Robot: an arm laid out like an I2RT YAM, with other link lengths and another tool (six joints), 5 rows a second.
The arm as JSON. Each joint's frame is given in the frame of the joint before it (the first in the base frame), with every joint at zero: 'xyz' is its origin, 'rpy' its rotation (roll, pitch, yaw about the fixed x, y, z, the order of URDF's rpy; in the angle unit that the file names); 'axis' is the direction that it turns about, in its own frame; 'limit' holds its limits. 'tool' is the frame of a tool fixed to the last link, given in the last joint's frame.
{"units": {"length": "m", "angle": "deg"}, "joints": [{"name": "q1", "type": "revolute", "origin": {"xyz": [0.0, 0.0, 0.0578], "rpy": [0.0, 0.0, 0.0]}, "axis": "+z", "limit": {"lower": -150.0, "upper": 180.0}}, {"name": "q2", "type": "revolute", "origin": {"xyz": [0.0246, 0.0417, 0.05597], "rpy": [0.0, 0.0, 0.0]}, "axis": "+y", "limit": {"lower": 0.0, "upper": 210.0}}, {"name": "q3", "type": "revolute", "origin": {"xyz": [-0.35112, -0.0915, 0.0], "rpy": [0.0, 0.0, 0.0]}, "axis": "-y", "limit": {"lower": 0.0, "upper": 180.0}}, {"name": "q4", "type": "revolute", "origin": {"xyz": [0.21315, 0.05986, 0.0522], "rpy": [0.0, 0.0, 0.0]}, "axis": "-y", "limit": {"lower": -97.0, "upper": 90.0}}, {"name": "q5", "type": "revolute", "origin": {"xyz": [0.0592, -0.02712, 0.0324], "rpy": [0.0, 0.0, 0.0]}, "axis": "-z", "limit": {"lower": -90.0, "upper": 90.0}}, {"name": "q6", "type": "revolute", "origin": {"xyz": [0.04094, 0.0, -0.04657], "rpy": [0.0, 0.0, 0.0]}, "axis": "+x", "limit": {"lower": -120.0, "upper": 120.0}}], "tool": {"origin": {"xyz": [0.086, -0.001, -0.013], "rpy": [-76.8, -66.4, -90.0]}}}
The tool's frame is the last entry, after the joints.
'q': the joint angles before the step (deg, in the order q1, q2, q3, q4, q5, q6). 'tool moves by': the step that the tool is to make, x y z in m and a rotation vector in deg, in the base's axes. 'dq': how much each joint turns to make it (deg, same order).
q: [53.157 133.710 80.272 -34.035 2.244 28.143]
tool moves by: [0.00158 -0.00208 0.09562 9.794 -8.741 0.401]
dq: [-0.012 -14.465 -1.278 -0.079 1.040 -0.584]
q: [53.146 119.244 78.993 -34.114 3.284 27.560]
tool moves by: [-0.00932 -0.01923 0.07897 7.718 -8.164 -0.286]
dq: [0.027 -12.719 -1.441 -0.176 1.888 -0.397]
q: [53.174 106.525 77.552 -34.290 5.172 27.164]
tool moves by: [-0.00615 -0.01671 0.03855 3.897 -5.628 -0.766]
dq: [-0.001 -6.918 -1.392 1.014 2.260 -0.425]
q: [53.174 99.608 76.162 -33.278 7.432 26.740]
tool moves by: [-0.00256 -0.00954 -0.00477 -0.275 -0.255 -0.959]
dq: [-0.360 -1.242 -2.816 1.468 0.637 0.302]
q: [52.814 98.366 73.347 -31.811 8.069 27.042]
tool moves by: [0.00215 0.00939 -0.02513 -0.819 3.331 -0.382]
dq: [0.008 3.519 -1.144 1.810 -1.631 1.479]
